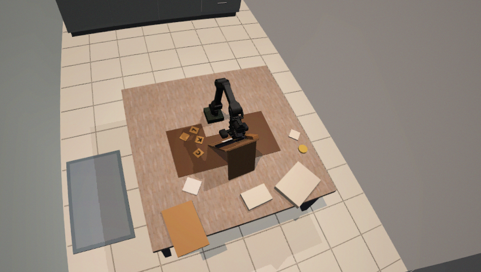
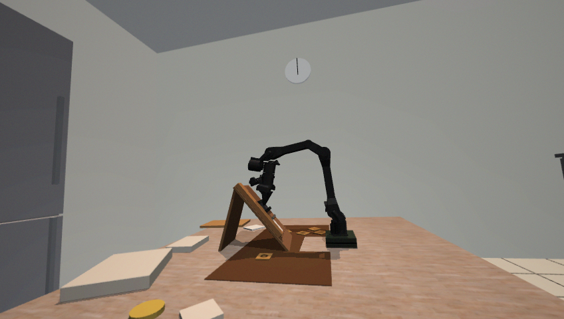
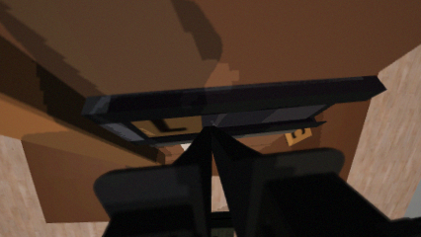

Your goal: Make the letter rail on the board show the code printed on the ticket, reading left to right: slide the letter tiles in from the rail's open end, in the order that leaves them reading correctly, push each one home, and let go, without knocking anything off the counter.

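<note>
Now: gripper tip 21 cm to the left of the c tile, 17 cm above it and 8 cm past it. From my gripper tip the other things lie so: cream slab (38 cm ahead, 17 cm below); then white ticket (10 cm below, 6 cm behind); then small white card (53 cm to the left, 17 cm below, 7 cm ahead).
</note>
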